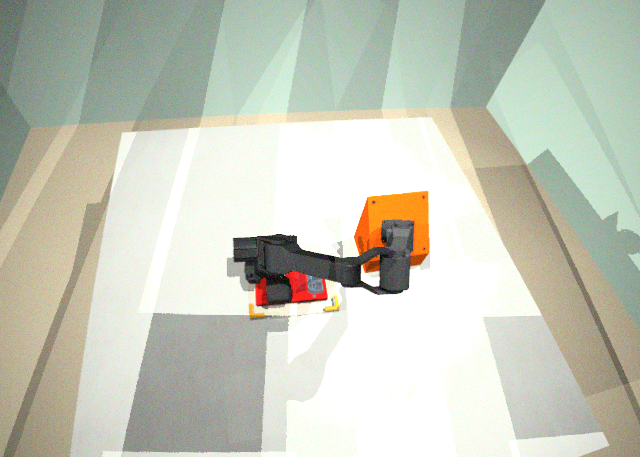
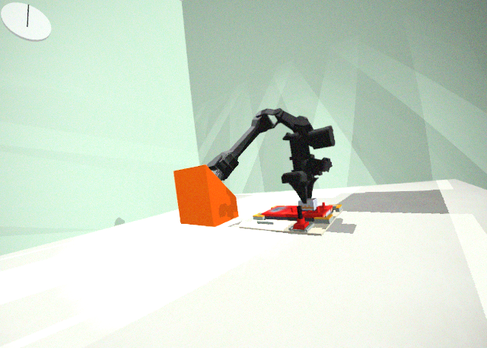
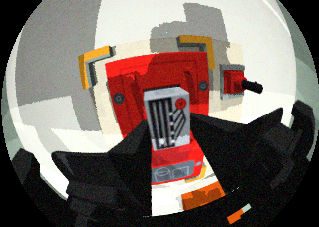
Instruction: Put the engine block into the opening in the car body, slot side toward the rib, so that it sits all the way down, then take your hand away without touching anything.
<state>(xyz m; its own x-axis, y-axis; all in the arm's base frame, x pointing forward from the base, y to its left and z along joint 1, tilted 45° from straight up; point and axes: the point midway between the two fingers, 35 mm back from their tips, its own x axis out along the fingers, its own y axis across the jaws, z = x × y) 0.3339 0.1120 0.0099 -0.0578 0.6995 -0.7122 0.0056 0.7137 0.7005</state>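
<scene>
My gripper tip is now 1 cm above the engine block. From my gripper tip the other things lie so: black post: 11 cm to the right, 2 cm ahead, 1 cm below.
</scene>
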